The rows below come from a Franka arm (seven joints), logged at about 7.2 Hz.
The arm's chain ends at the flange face. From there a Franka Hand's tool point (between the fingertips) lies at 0.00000 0.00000 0.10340 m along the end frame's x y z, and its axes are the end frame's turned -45 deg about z.
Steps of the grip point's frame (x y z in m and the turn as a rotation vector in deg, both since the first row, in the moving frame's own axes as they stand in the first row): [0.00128, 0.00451, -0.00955, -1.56, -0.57, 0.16]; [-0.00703, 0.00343, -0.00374, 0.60, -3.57, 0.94]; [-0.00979, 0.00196, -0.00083, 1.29, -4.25, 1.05]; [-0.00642, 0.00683, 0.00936, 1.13, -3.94, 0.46]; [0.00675, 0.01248, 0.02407, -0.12, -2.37, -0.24]
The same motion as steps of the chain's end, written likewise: [0.00283, -0.00044, -0.00951, -1.51, 0.70, 0.16]; [0.00280, 0.00365, -0.00353, -2.10, -2.95, 0.94]; [0.00156, 0.00460, -0.00052, -2.09, -3.92, 1.05]; [0.00677, 0.00581, 0.00962, -1.99, -3.59, 0.46]; [0.01646, 0.00087, 0.02416, -1.76, -1.59, -0.24]
